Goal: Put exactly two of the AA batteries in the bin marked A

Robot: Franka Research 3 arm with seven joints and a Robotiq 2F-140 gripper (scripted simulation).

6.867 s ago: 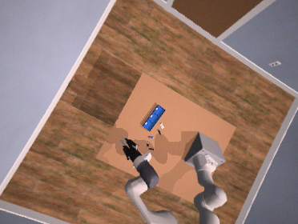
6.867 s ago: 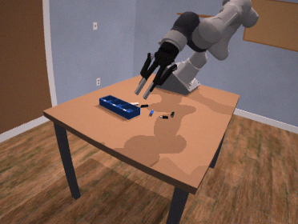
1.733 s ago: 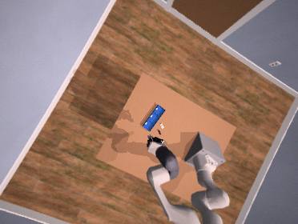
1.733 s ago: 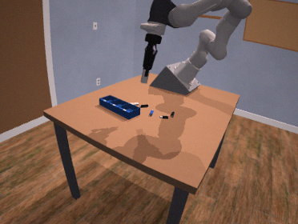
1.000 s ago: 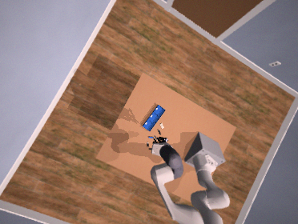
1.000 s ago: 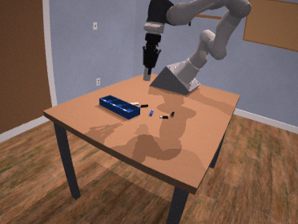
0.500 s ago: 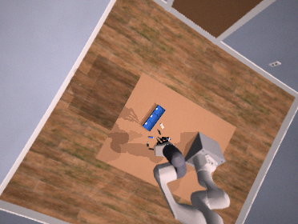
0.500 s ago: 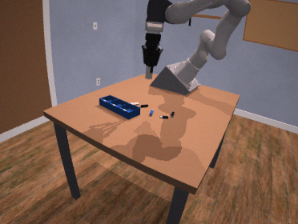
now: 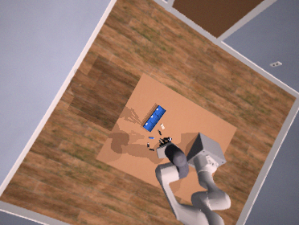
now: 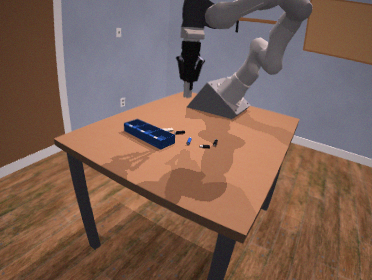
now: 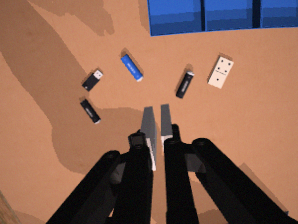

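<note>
My hand is 100 mm short of the blue bin, 130 mm to the left of it and 200 mm above it. The rest, counted from my hand: blue AA battery (30 mm ahead, 40 mm to the left, 210 mm below); then white domino (10 mm behind, 110 mm to the right, 220 mm below); then dark AA battery (20 mm behind, 40 mm to the right, 210 mm below).
</note>
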